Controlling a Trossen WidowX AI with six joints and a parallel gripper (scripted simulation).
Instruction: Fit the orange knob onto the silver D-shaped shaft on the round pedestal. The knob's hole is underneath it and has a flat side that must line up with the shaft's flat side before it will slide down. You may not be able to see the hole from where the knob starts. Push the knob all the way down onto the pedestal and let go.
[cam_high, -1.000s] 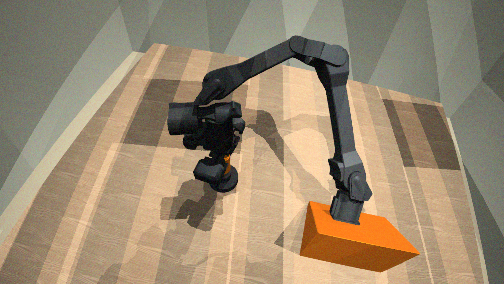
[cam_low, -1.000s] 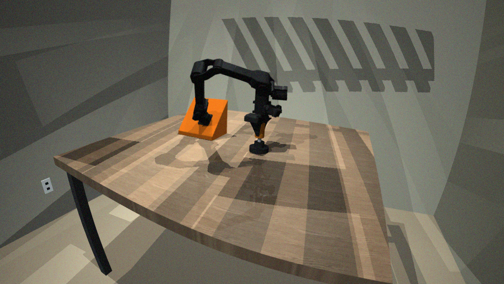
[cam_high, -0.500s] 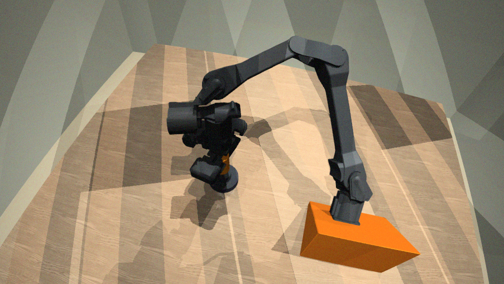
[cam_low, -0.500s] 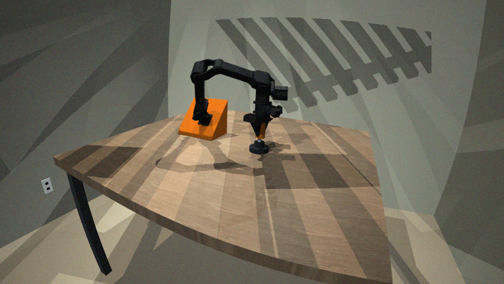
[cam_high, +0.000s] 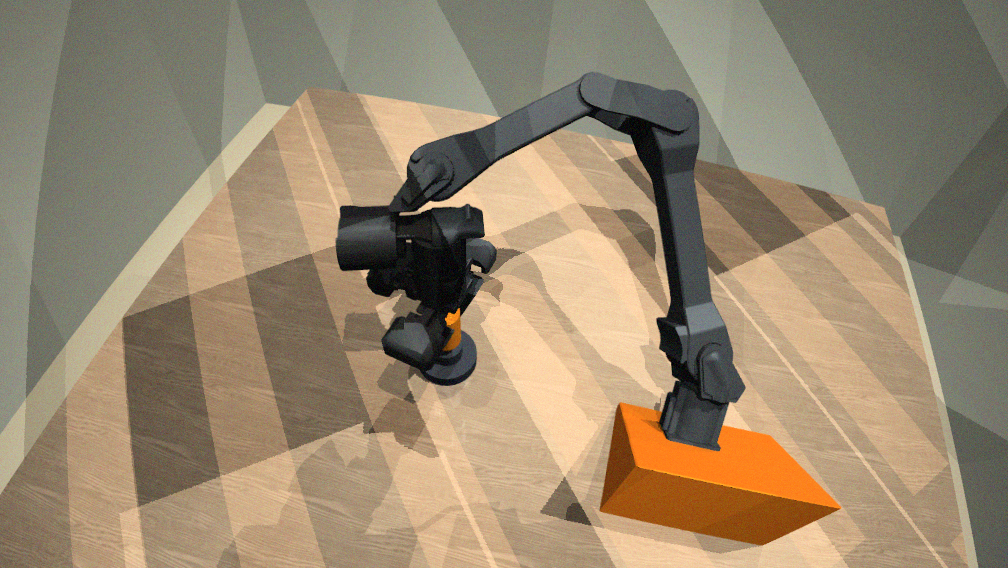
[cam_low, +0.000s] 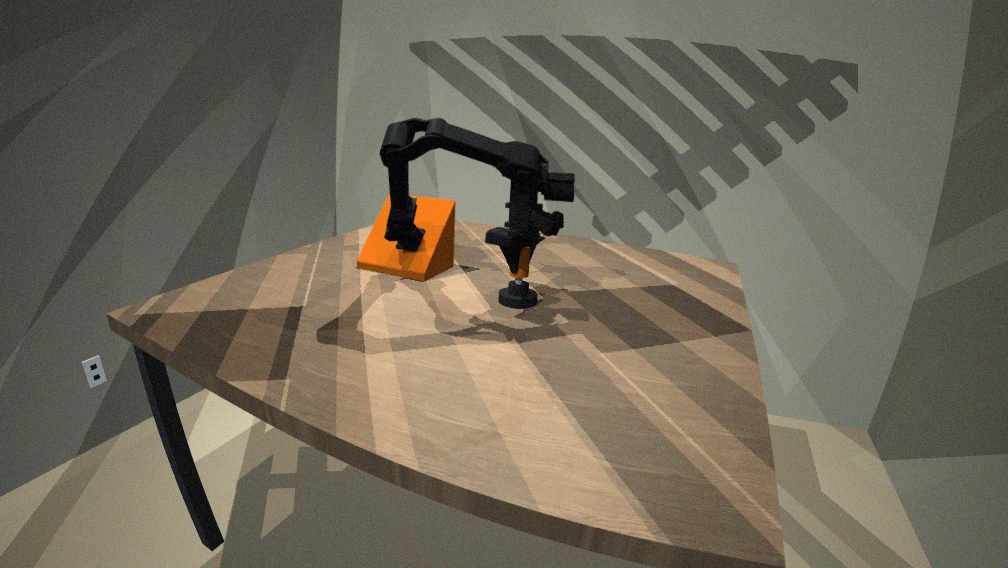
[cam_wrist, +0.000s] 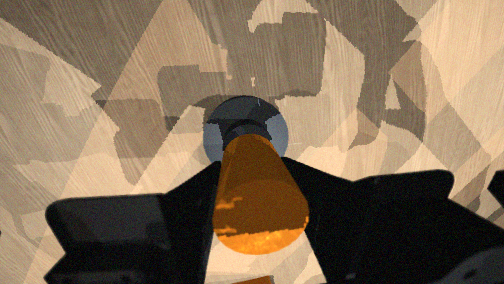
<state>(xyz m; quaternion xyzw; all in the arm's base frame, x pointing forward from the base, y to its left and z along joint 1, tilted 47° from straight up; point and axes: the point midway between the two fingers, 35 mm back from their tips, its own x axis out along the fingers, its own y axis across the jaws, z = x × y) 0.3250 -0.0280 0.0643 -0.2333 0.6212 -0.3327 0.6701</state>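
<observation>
Now: gripper tip 30 mm below the orange knob. Round my gripper tip: round pedestal (40 mm below).
</observation>
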